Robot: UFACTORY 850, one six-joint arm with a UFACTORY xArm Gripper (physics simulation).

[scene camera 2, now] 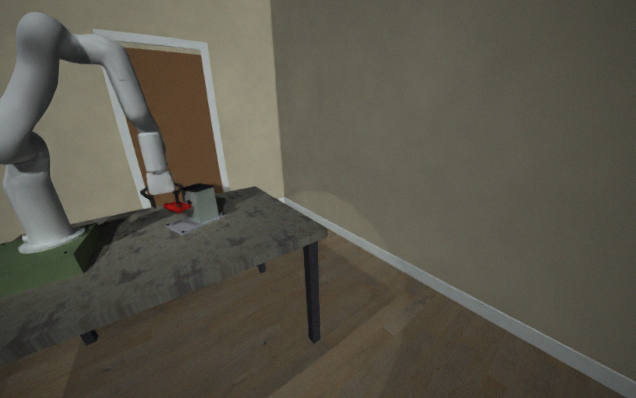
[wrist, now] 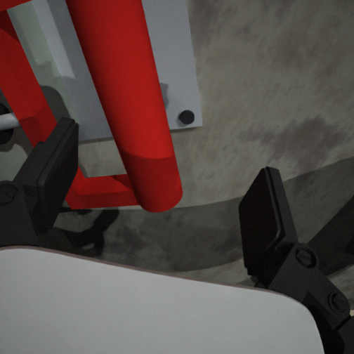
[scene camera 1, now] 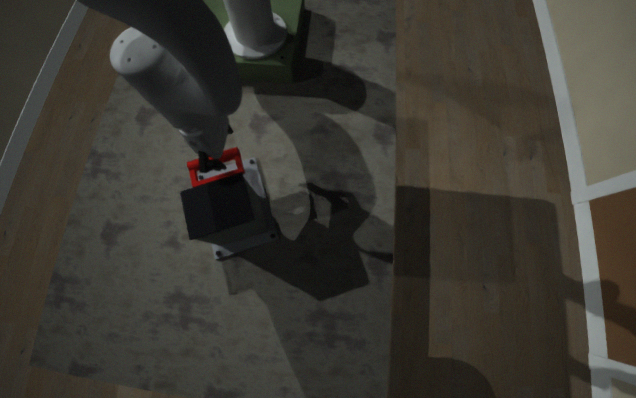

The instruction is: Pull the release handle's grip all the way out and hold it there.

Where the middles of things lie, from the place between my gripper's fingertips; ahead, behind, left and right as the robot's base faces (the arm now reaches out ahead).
Now: the base plate (scene camera 1: 252, 175) 110 mm below my hand, 110 mm ahead of it and 20 mm to the left of it.
